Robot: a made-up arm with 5 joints.
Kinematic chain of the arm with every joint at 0, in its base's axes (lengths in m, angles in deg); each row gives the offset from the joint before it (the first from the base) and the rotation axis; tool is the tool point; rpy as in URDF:
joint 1: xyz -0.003 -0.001 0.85 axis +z
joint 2: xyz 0.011 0 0.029 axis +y
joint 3: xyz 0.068 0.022 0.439 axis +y
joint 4: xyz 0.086 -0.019 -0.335 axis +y
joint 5: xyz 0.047 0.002 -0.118 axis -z
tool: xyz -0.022 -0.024 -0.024 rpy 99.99 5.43 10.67
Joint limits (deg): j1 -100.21..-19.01 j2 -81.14..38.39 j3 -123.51..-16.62 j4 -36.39..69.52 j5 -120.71..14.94
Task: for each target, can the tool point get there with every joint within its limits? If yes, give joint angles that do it. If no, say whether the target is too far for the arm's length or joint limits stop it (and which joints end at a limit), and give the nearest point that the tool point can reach.
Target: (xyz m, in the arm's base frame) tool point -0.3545 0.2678 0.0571
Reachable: no: joint limits stop it (at a limit: joint 1, joint 2, joint 3) | nearest point -0.0589 -0.2024 0.7046 | short by 0.853 m
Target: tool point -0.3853 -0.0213 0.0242
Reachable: no: joint limits stop it (at a limit: joint 1, joint 2, joint 3) | nearest point -0.0677 -0.2476 0.6852 | short by 0.767 m
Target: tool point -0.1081 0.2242 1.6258
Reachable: yes | joints -71.36 -57.17 -113.51 53.54 -43.65
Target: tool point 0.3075 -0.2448 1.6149
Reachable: yes | joints -34.68 -10.31 -109.40 34.10 -70.31
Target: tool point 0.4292 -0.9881 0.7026
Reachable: no: too far | nearest point 0.3034 -0.7008 0.9051 | short by 0.373 m
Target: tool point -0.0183 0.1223 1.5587
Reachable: yes | joints -86.79 -65.96 -64.23 -7.88 -108.22
